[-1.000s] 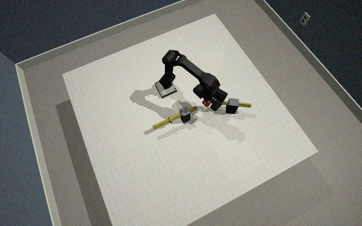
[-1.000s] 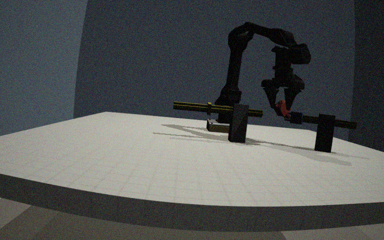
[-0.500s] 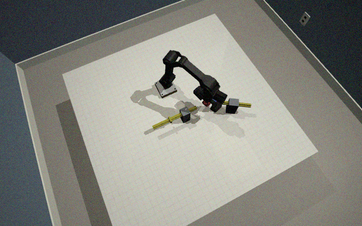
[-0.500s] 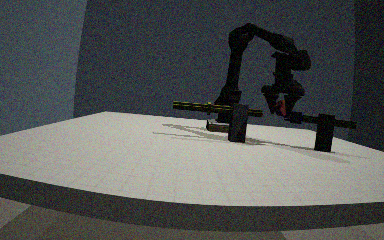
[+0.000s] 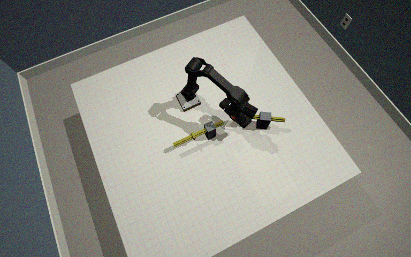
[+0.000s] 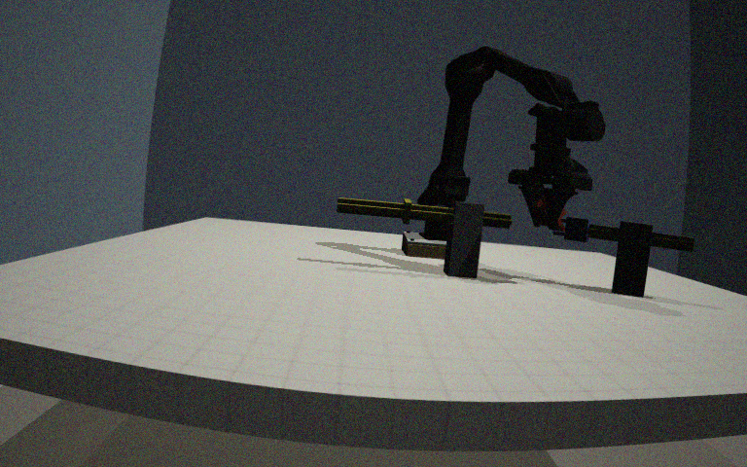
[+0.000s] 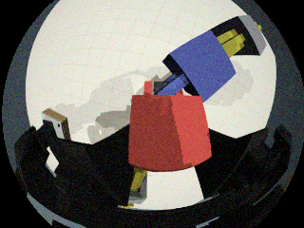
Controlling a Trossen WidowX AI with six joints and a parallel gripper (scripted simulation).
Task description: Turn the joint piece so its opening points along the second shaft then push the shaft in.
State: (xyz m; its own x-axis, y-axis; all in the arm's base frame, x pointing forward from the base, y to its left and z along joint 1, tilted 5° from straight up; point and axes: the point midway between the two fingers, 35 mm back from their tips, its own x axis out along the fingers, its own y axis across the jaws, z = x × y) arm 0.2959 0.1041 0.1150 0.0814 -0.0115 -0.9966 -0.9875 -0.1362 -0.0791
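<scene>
The red joint piece is 10 mm to the left of my gripper tip and 30 mm above it.
</scene>
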